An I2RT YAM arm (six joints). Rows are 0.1 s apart.
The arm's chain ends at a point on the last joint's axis. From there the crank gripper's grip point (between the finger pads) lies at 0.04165 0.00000 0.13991 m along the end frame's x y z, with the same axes.
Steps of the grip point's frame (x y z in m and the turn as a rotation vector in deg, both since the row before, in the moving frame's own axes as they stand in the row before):
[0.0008, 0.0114, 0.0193, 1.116, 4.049, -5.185]
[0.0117, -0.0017, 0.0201, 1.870, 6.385, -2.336]
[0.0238, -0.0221, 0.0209, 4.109, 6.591, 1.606]
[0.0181, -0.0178, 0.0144, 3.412, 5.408, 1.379]
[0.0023, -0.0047, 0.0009, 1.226, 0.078, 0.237]
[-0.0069, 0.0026, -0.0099, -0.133, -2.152, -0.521]
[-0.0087, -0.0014, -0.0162, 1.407, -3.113, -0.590]
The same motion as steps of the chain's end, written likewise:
[-0.0087, 0.0183, 0.0226, 1.116, 4.049, -5.185]
[-0.0035, 0.0048, 0.0257, 1.870, 6.385, -2.336]
[0.0079, -0.0137, 0.0269, 4.109, 6.591, 1.606]
[0.0050, -0.0108, 0.0192, 3.412, 5.408, 1.379]
[0.0021, -0.0019, 0.0010, 1.226, 0.078, 0.237]
[-0.0016, 0.0026, -0.0114, -0.133, -2.152, -0.521]
[-0.0010, 0.0025, -0.0182, 1.407, -3.113, -0.590]

